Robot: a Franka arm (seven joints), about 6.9 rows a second.
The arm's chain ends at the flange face. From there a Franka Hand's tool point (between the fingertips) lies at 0.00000 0.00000 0.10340 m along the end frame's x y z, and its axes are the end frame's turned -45 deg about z.
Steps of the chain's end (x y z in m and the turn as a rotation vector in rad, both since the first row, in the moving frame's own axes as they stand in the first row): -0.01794 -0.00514 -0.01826 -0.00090 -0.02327 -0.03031; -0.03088 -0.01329 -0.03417 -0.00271 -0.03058 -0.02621; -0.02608 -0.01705 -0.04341 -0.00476 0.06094 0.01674; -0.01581 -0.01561 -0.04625 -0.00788 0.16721 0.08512; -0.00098 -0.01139 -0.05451 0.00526 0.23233 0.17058
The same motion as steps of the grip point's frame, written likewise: -0.01084 -0.01793 -0.01829 0.01582 -0.01709 -0.03031; -0.01490 -0.03324 -0.03422 0.01971 -0.02354 -0.02621; -0.00232 -0.02566 -0.04360 -0.04646 0.03973 0.01674; 0.01090 -0.00900 -0.04769 -0.12381 0.11266 0.08512; 0.02309 0.00910 -0.05728 -0.16056 0.16800 0.17058
